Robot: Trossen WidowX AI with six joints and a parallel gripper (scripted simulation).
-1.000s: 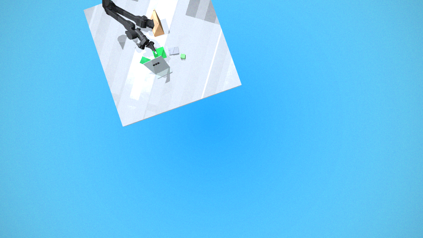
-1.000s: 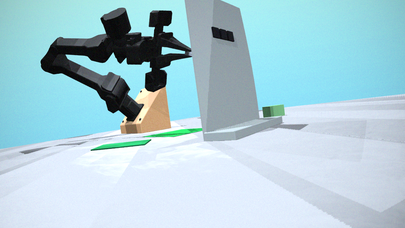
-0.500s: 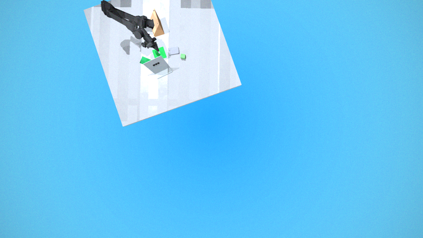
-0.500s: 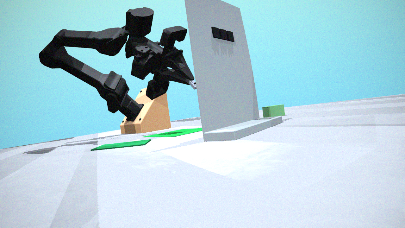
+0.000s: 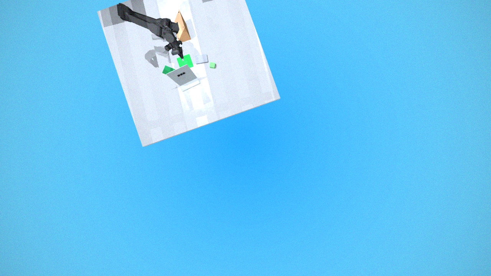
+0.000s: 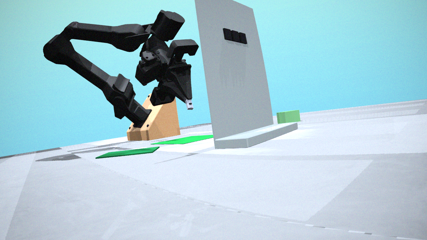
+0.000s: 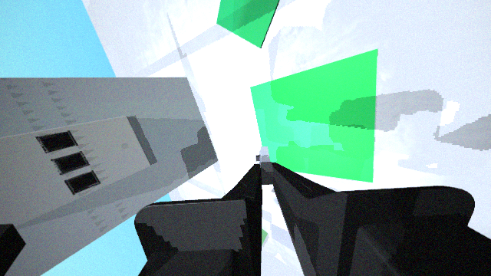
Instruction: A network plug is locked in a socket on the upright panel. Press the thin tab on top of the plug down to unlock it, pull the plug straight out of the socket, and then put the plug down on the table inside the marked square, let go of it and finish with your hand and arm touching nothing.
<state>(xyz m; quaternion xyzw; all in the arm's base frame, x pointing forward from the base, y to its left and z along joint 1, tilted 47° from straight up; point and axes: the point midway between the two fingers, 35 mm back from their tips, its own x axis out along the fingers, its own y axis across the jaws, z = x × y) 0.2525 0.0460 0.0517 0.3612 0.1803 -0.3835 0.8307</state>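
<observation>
Right now the bright green marked square is 8 cm below my gripper tip, 1 cm to the right of it and 1 cm behind it. The rest, counted from my gripper tip: flat grey tile 14 cm to the left, 7 cm below; network plug right at my gripper tip; upright grey panel 18 cm ahead, 3 cm above, 1 cm to the right.
</observation>
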